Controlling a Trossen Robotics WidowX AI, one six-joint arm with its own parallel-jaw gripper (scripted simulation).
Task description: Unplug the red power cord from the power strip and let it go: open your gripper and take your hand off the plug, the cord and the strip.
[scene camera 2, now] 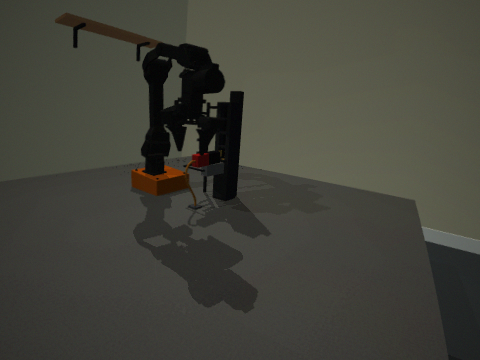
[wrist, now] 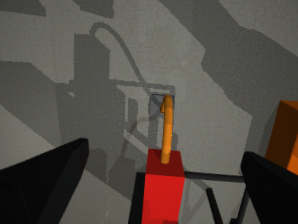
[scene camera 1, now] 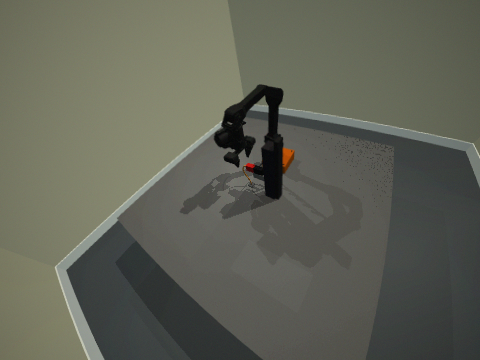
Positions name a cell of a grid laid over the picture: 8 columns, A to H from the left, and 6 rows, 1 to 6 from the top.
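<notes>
With its fingers open, my gripper (scene camera 2: D3) holds nothing. The wrist view lets me see my gripper (wrist: E5) too.
</notes>
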